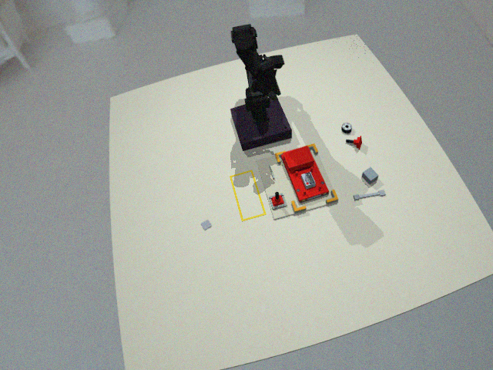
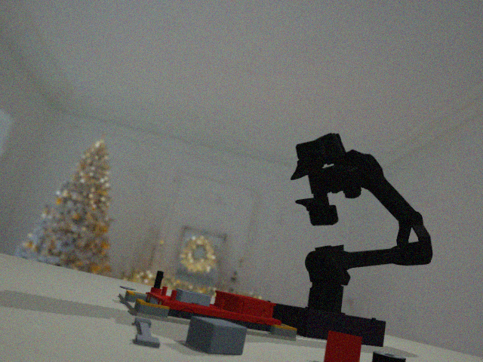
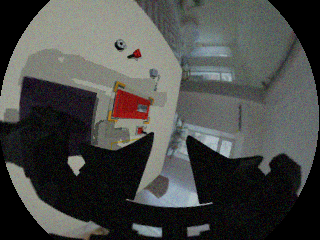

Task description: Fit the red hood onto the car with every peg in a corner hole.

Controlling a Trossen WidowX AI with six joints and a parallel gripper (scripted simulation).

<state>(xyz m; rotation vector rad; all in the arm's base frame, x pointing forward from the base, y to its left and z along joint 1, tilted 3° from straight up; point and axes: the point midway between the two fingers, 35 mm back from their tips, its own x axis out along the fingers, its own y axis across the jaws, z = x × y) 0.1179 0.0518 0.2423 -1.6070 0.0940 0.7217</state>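
Now: gripper tip 80 mm short of the red hood, 40 mm to the right of it and 230 mm above it. From my gripper tip the other things lie so: wheel (40 mm behind, 270 mm to the left, 260 mm below); grey cube (200 mm ahead, 280 mm to the left, 260 mm below); grey engine block (170 mm ahead, 60 mm to the left, 250 mm below).
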